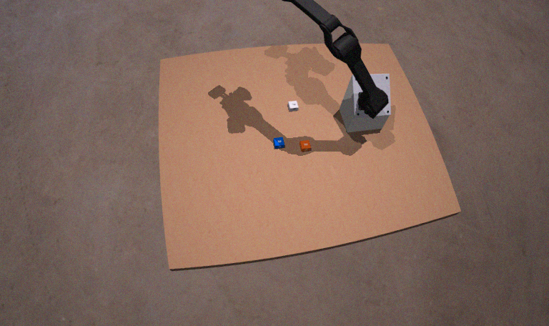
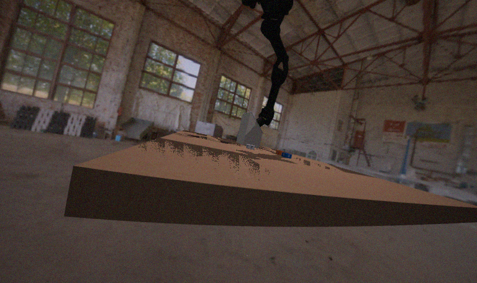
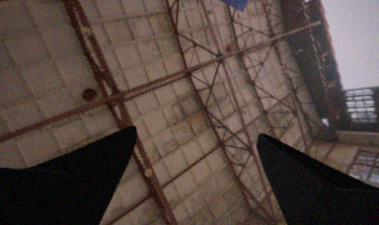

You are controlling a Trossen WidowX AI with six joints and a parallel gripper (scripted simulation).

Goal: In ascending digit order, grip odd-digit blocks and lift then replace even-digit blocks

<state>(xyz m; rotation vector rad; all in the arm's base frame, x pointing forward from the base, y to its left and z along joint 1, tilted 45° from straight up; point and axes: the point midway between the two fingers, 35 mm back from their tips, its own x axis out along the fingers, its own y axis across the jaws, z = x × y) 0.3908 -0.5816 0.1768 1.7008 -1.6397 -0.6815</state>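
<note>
The orange block is 71 cm below my gripper tip, 39 cm to the left of it and 14 cm behind it. From my gripper tip the other things lie so: white block: 71 cm below, 21 cm to the left, 13 cm behind; then blue block: 71 cm below, 37 cm to the left, 5 cm behind.
</note>
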